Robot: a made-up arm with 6 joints.
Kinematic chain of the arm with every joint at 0, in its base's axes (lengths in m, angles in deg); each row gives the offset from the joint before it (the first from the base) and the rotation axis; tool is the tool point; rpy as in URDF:
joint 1: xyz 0 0 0.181 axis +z
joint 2: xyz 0 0 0 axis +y
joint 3: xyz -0.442 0 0.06 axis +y
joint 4: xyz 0.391 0 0.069 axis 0.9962 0 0.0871
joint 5: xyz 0 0 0 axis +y
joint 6: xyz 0.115 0 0.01 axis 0.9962 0 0.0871
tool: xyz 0 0 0 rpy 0 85 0
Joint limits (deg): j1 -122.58..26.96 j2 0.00..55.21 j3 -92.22..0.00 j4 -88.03..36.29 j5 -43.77..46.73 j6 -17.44..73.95
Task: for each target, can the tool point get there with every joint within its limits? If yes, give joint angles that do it. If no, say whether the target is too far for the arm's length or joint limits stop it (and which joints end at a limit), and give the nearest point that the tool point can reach.
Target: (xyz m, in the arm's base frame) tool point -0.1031 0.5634 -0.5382
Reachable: no: joint limits stop it (at a limit: joint 1, joint 2, joint 3, joint 4) | nearest point 0.0477 0.0786 0.1917 | short by 0.889 m
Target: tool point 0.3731 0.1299 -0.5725
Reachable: no: joint limits stop it (at a limit: joint 2, joint 3) | nearest point 0.1101 0.0383 0.1881 | short by 0.810 m
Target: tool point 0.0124 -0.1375 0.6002
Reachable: yes | joints -98.19 30.09 -36.75 -73.15 -16.80 30.33
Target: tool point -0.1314 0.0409 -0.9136
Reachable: no: too far | nearest point -0.0499 -0.0547 0.1818 | short by 1.103 m
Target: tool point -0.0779 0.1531 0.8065
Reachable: yes | joints -65.47 15.16 -68.99 -53.55 4.50 46.20
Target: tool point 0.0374 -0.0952 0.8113
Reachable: yes | joints -68.30 38.70 -66.82 -17.52 0.64 48.66
